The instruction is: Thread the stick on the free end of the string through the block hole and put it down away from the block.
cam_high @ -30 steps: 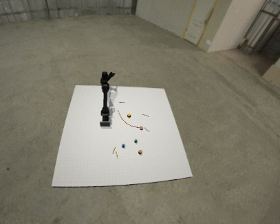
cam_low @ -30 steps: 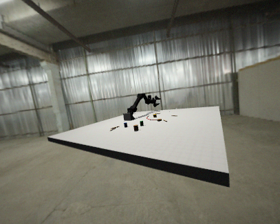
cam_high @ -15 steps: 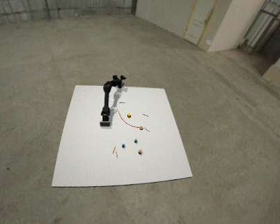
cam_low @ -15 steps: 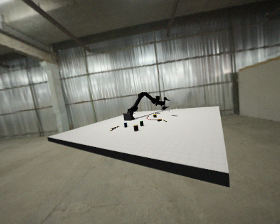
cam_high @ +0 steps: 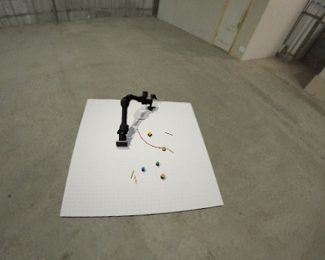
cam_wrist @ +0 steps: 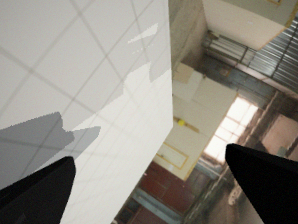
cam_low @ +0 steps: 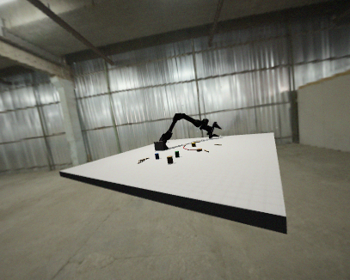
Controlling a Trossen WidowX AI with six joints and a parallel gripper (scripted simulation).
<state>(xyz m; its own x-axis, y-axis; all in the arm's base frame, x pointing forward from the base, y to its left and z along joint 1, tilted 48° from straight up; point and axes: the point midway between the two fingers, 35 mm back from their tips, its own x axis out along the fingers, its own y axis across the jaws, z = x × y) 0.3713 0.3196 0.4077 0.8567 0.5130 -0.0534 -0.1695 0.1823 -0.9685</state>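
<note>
Right now the yellowish block is 130 mm behind my gripper tip, 430 mm to the right of it and 40 mm below it. Also, from my gripper tip: green piece 100 mm behind, 770 mm to the right, 30 mm below; round wooden button 10 mm behind, 610 mm to the right, 50 mm below; thin wooden stick 240 mm behind, 380 mm to the right, 50 mm below.
</note>
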